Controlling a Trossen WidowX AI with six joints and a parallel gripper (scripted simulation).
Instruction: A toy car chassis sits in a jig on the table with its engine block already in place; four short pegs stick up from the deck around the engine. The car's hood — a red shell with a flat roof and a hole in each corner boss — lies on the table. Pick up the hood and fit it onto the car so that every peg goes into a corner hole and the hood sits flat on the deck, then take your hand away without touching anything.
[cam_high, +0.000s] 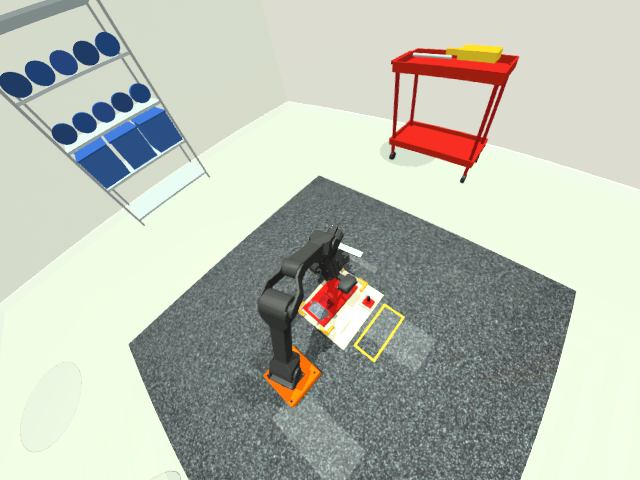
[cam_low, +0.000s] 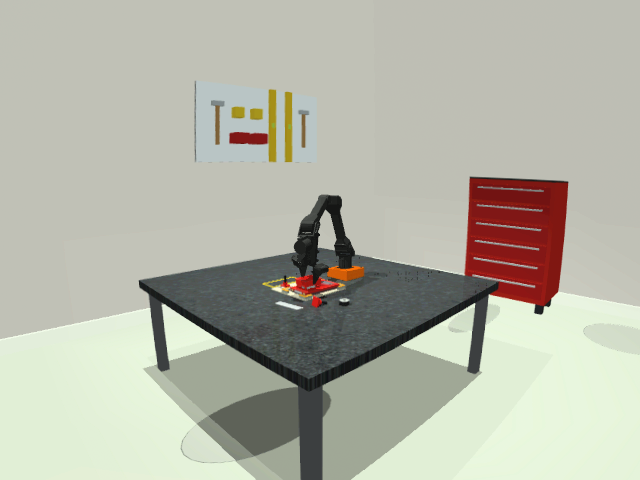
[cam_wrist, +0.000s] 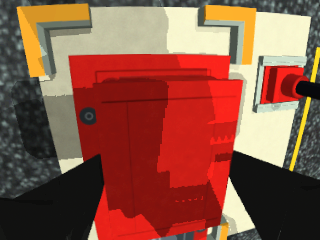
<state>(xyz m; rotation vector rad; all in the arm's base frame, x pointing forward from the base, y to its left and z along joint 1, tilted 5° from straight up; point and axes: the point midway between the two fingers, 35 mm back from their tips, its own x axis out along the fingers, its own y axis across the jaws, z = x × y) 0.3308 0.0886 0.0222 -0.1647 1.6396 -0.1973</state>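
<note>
Right now the grey engine block is 30 mm below my gripper tip. From my gripper tip the other things lie so: cream jig: 40 mm below, 30 mm behind, 20 mm to the right; then red hood: 10 mm above.
</note>
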